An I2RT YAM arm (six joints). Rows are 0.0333 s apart.
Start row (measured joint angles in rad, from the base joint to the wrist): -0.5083, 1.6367, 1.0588, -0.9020, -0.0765, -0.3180
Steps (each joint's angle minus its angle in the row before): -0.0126, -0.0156, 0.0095, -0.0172, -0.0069, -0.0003; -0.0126, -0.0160, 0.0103, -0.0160, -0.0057, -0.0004; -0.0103, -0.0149, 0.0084, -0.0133, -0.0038, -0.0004; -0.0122, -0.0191, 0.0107, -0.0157, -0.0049, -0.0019; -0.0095, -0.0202, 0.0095, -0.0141, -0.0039, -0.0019; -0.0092, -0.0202, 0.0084, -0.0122, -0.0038, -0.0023; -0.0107, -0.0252, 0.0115, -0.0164, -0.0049, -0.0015; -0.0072, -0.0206, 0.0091, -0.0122, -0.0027, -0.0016; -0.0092, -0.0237, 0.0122, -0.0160, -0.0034, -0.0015; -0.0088, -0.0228, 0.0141, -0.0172, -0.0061, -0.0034; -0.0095, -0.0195, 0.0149, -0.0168, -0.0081, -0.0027; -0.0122, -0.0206, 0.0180, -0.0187, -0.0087, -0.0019; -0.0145, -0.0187, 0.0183, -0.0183, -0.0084, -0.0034; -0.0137, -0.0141, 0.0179, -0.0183, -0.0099, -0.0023
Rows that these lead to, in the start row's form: -0.5209, 1.6211, 1.0683, -0.9192, -0.0834, -0.3183; -0.5335, 1.6051, 1.0786, -0.9352, -0.0891, -0.3187; -0.5438, 1.5902, 1.0870, -0.9485, -0.0929, -0.3191; -0.5560, 1.5711, 1.0977, -0.9642, -0.0978, -0.3210; -0.5655, 1.5509, 1.1072, -0.9783, -0.1017, -0.3229; -0.5747, 1.5307, 1.1156, -0.9905, -0.1055, -0.3252; -0.5854, 1.5055, 1.1271, -1.0069, -0.1104, -0.3267; -0.5926, 1.4849, 1.1362, -1.0191, -0.1131, -0.3283; -0.6018, 1.4612, 1.1484, -1.0351, -0.1165, -0.3298; -0.6106, 1.4384, 1.1625, -1.0523, -0.1226, -0.3332; -0.6201, 1.4189, 1.1774, -1.0691, -0.1307, -0.3359; -0.6323, 1.3983, 1.1954, -1.0878, -0.1394, -0.3378; -0.6468, 1.3796, 1.2137, -1.1061, -0.1478, -0.3412; -0.6605, 1.3655, 1.2316, -1.1244, -0.1577, -0.3435
